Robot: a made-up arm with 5 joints.
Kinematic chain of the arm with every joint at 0, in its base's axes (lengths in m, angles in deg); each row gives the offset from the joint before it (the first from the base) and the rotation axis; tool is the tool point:
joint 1: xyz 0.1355 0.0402 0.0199 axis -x
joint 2: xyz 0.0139 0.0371 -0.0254 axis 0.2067 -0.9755 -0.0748
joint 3: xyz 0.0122 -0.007 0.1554 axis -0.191 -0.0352 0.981
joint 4: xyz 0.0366 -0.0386 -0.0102 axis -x
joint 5: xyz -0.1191 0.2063 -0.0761 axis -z
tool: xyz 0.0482 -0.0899 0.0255
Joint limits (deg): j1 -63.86..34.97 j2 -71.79..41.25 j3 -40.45..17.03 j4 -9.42..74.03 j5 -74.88..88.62
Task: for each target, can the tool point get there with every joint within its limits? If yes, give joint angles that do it. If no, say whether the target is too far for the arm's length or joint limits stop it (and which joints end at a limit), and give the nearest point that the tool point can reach.
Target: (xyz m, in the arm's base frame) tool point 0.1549 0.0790 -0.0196
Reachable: yes | joints -14.34 -14.87 -31.20 65.28 -33.71
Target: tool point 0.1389 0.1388 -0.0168
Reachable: yes | joints -23.14 -58.57 -3.51 46.75 -50.87
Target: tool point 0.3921 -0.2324 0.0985
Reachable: no: joint limits stop it (at a limit: joint 1, joint 3, joint 4) | nearest point 0.2515 -0.0365 0.2163 | short by 0.268 m
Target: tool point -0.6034 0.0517 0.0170
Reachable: no: too far | nearest point -0.0683 0.1365 -0.0044 | short by 0.542 m
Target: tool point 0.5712 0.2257 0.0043
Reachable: no: joint limits stop it (at a limit: joint 3, joint 4, joint 5) | nearest point 0.3499 0.2329 0.0037 | short by 0.221 m
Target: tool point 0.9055 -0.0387 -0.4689
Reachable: no: too far | nearest point 0.3213 0.1285 -0.1951 | short by 0.667 m
